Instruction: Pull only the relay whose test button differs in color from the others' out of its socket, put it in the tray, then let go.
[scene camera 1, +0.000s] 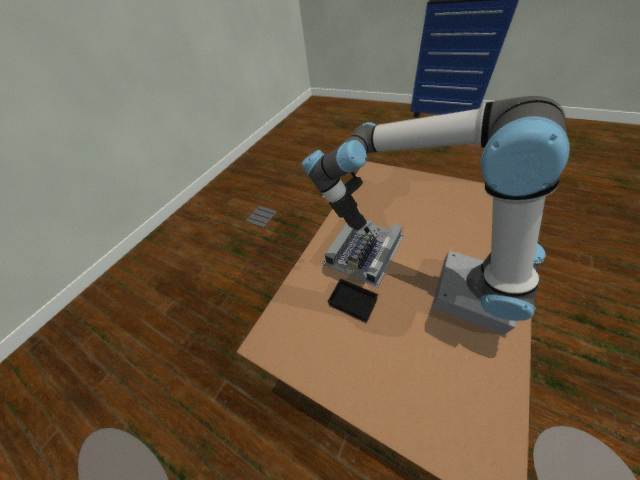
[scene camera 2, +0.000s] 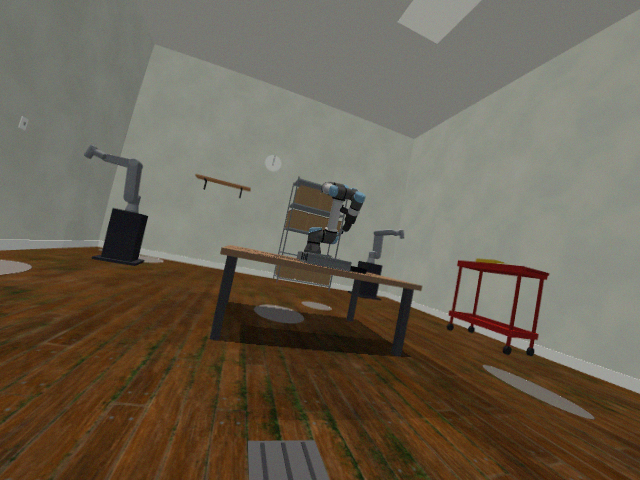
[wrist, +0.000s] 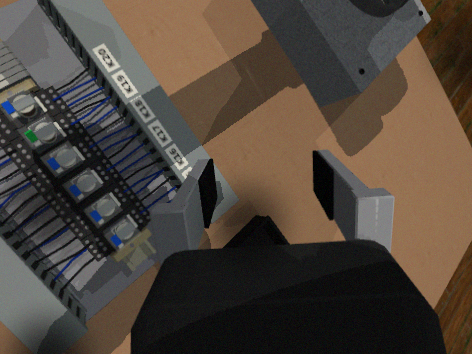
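Seen in the pictures: gripper, fingertip midpoint: (scene camera 1: 372, 233) (scene camera 2: 339, 234) (wrist: 263, 175); arm's base at its link origin: (scene camera 2: 312, 253).
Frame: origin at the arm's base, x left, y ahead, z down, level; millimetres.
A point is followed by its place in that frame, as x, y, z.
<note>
A relay (wrist: 48, 132) @(-107, 476, 5) with a green test button sits in its socket, second from the upper left of the relay row in the wrist view. Several other relays (wrist: 65, 157) @(-82, 483, 5) (wrist: 85, 182) @(-54, 488, 5) show blue buttons and are seated in the same row. The row stands between the grey ducts of the panel (scene camera 1: 337, 244) @(-38, 592, 10) (wrist: 25, 287) @(-27, 586, 10). My gripper (scene camera 1: 373, 233) @(9, 431, -169) (wrist: 263, 175) @(9, 431, -169) is open and empty. It is tilted, low over the panel's far end in scene camera 1; in the wrist view the green-button relay lies well left of the fingers. The black tray (scene camera 1: 354, 301) @(175, 453, 70) (scene camera 2: 357, 269) @(146, 537, 53) is empty, beside the panel's near end.
Labels K20 (wrist: 105, 58) @(-125, 389, 10) to K16 (wrist: 176, 155) @(-10, 408, 10) line the duct near the left finger. The robot's base (scene camera 1: 457, 279) @(8, 106, -4) (wrist: 310, 45) @(19, 158, 22) is bolted to the wooden table (scene camera 1: 413, 372) @(355, 201, 73) (wrist: 255, 135) @(58, 289, 73). A blue cabinet (scene camera 1: 460, 62) and a red cart (scene camera 2: 516, 270) stand away from the table.
</note>
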